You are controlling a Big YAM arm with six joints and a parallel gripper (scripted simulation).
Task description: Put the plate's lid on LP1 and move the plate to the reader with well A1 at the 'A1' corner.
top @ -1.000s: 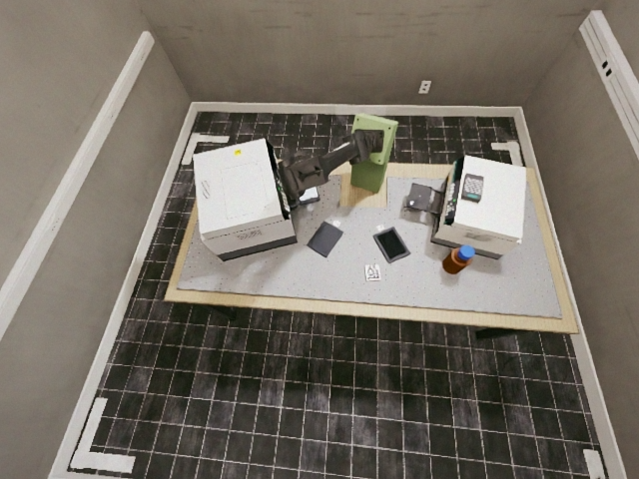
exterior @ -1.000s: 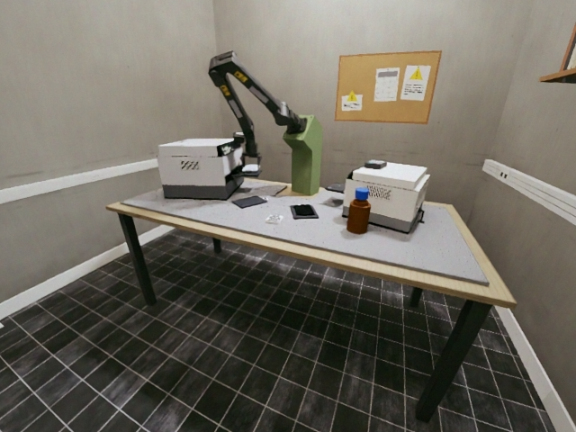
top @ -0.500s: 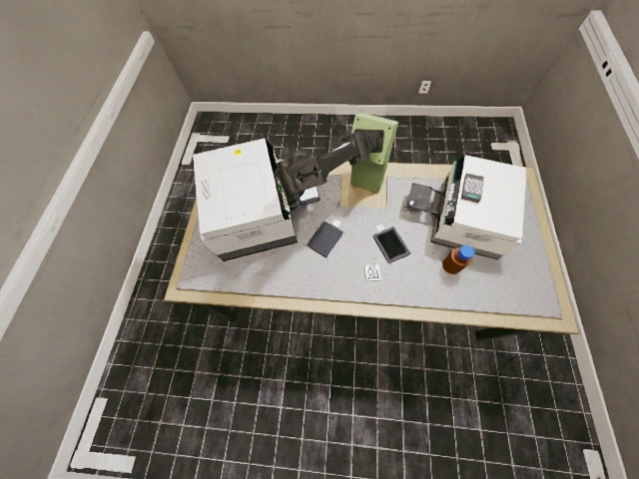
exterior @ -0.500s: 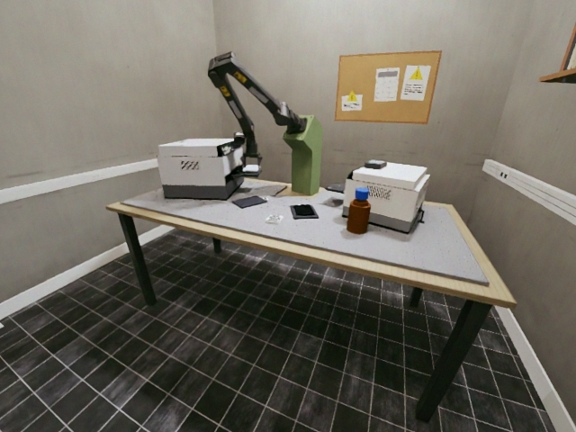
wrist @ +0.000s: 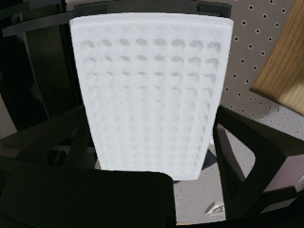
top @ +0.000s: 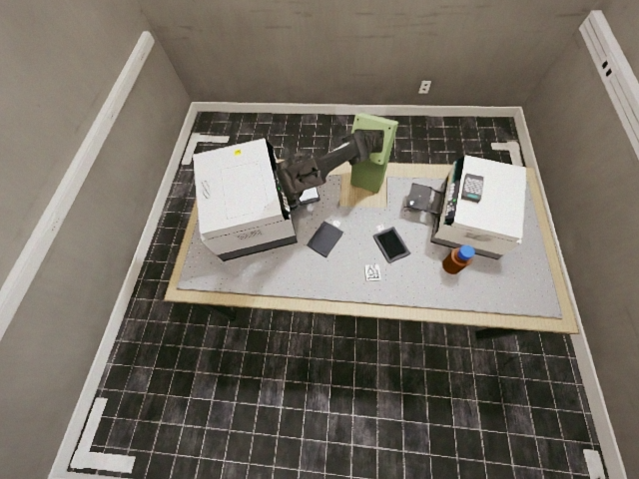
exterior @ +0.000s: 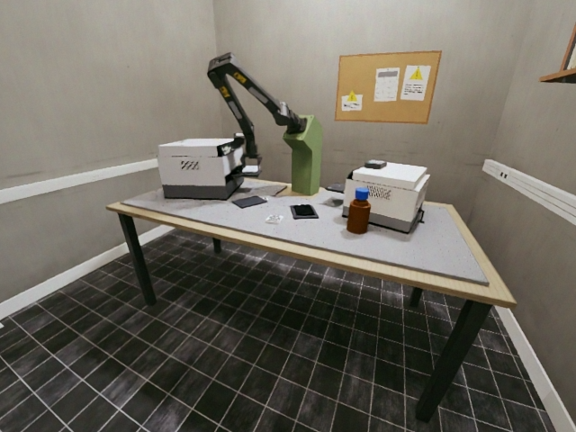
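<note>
The white well plate is right at my hand. From my hand the other things lie so: brown capped bottle 330 mm ahead, 690 mm to the left, 30 mm below; then dark flat lid 230 mm ahead, 420 mm to the left, 130 mm below.
</note>
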